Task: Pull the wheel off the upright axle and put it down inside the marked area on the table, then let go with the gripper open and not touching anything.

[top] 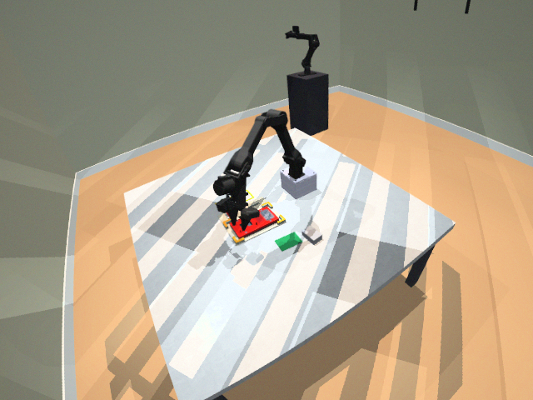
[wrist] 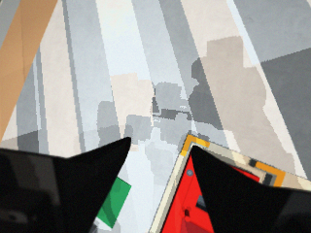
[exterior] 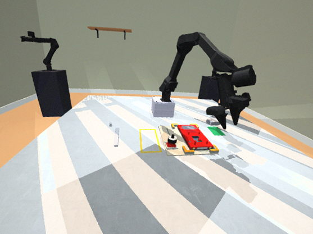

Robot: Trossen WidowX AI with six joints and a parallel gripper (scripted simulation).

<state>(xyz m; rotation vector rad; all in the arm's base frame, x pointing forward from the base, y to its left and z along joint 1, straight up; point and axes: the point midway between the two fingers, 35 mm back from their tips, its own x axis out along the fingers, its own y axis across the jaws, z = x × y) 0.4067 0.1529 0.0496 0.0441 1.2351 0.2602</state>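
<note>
My gripper tip is 220 mm to the left of the wheel, 80 mm above it and 60 mm past it. Round my gripper tip: upright axle (230 mm to the right, 90 mm below, 60 mm behind); then grey block (260 mm behind, 130 mm to the left, 110 mm below); then green patch (170 mm behind, 120 mm below, 90 mm to the left).
</note>
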